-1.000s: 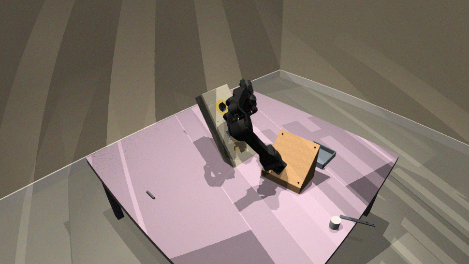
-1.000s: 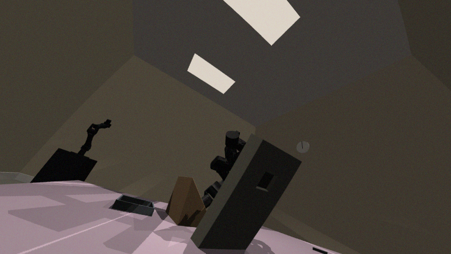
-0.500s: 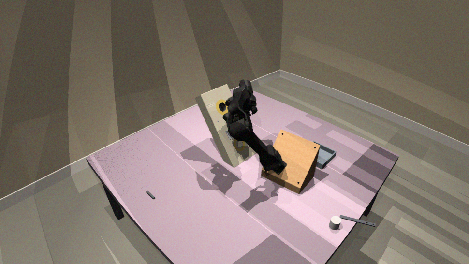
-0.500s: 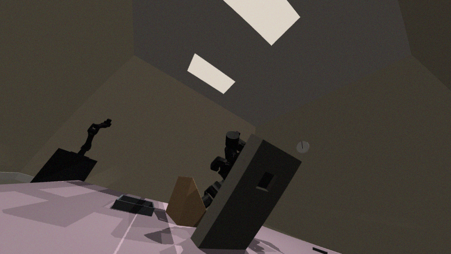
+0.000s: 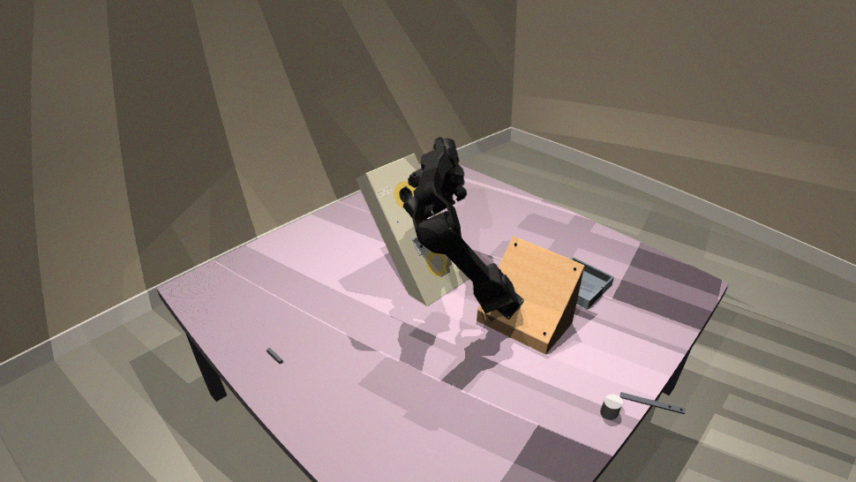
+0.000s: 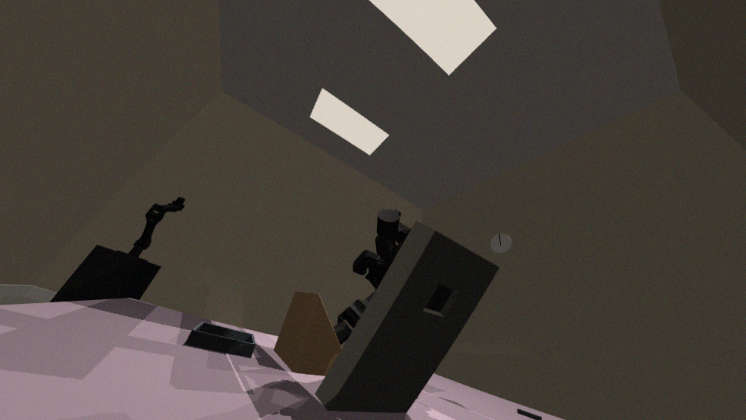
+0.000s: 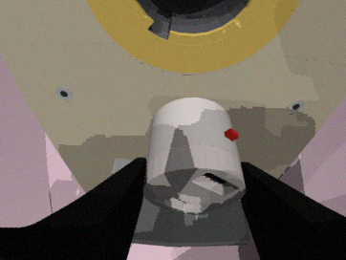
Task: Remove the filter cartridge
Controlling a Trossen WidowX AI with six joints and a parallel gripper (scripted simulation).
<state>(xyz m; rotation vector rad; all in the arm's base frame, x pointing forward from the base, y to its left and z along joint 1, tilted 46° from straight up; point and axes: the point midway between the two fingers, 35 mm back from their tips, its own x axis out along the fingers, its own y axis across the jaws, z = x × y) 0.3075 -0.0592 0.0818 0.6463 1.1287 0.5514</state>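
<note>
Now: the service panel 30 mm ahead of my gripper tip, 10 mm to the left of it and 40 mm below it. The rest, counted from my gripper tip: round grey filter cartridge (right at my gripper tip); then grey tray (340 mm behind, 300 mm to the right, 190 mm below).
</note>
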